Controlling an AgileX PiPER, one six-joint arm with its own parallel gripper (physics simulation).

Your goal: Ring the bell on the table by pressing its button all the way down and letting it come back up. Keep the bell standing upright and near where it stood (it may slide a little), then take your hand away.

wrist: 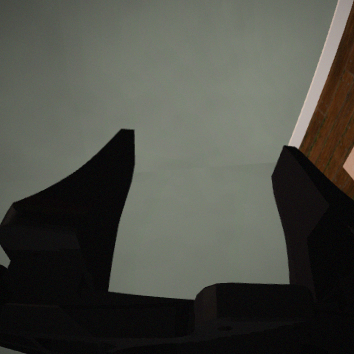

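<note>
My black gripper (207,153) shows in the lower part of the wrist view, its two fingers wide apart. It is open, with no object between the fingers. Grey-green surface shows between and beyond the fingertips. The bell and its button do not show in this view, so where the gripper is relative to them cannot be told.
The grey-green table top (190,75) fills most of the view. Its pale edge (320,75) curves down the right side. Beyond it lies a brown wooden floor (335,120), with part of a pale pinkish thing (349,164) at the right border.
</note>
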